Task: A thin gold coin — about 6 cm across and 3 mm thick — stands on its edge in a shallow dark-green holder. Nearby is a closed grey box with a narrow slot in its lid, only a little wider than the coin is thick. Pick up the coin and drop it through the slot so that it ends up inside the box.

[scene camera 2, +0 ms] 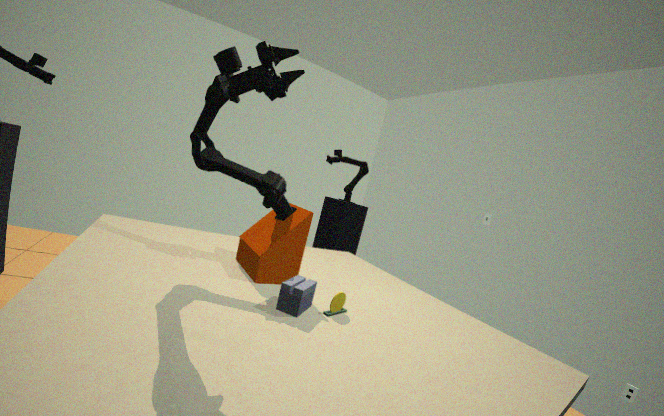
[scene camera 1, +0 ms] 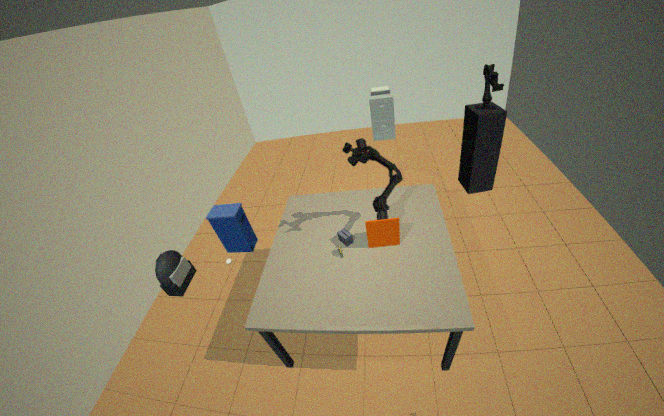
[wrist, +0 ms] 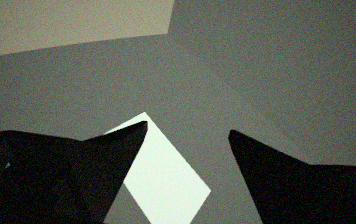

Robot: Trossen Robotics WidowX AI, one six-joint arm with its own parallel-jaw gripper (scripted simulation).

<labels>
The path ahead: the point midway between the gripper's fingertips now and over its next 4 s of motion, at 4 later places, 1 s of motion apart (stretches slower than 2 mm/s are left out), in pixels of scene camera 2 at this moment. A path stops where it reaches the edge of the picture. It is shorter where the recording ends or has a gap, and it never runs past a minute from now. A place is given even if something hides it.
My gripper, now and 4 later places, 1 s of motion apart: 301, 61; 375, 185; 344, 284; 340, 300; 336, 309
</labels>
